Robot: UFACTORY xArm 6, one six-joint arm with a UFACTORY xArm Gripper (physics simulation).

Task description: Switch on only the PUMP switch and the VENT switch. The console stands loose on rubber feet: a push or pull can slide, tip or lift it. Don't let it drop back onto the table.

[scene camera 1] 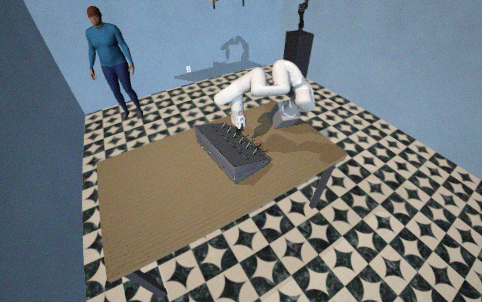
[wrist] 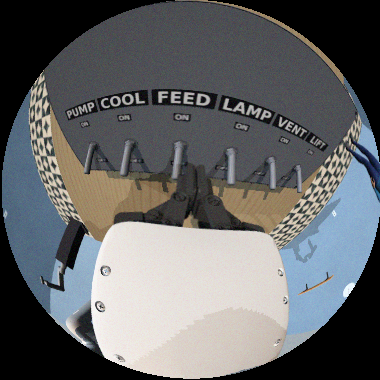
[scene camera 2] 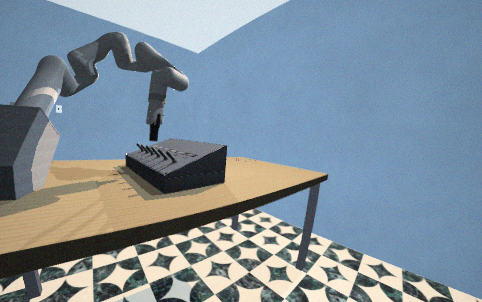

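Seen in the pictures: gripper, between the fingertips: (scene camera 1: 238,133) (wrist: 192,175) (scene camera 2: 153,141); arm's base, origin of its link: (scene camera 1: 289,109) (scene camera 2: 26,121).
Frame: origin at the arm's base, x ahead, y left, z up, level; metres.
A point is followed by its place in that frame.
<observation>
The dark console (scene camera 1: 212,141) {y 0.015, x 0.613, z -0.049 m} (scene camera 2: 202,169) {y -0.226, x 0.554, z -0.132 m} (wrist: 190,55) {y 0.060, x 0.547, z -0.071 m} sits flat on the table, its lever row facing the arm base. In the wrist view the PUMP switch (wrist: 90,159) {y 0.177, x 0.395, z -0.090 m} is at far left and the VENT switch (wrist: 271,174) {y -0.097, x 0.443, z -0.089 m} is second from right. Their levers slant toward the arm, away from the ON labels, as do the COOL (wrist: 127,159) {y 0.107, x 0.408, z -0.088 m}, FEED (wrist: 178,161) {y 0.040, x 0.421, z -0.088 m}, LAMP (wrist: 230,167) {y -0.027, x 0.432, z -0.088 m} and LIFT (wrist: 299,179) {y -0.169, x 0.457, z -0.089 m} levers. My gripper (scene camera 1: 241,130) {y 0.025, x 0.430, z -0.050 m} (scene camera 2: 153,140) {y 0.025, x 0.430, z -0.050 m} (wrist: 192,175) {y 0.025, x 0.430, z -0.050 m} is shut and empty, pointing down above the lever side, between FEED and LAMP, nearer FEED. Contact with FEED cannot be told.
The wooden table (scene camera 1: 150,200) {y 0.166, x 1.086, z -0.200 m} (scene camera 2: 95,215) {y -0.335, x 0.232, z -0.199 m} extends around the console. The grey arm base block (scene camera 1: 281,118) {y 0.015, x 0.076, z -0.045 m} (scene camera 2: 21,150) {y -0.154, x 0.046, z -0.078 m} stands on the lever side. A person (scene camera 1: 112,50) and a dark pedestal (scene camera 1: 298,50) stand beyond the table.
</observation>
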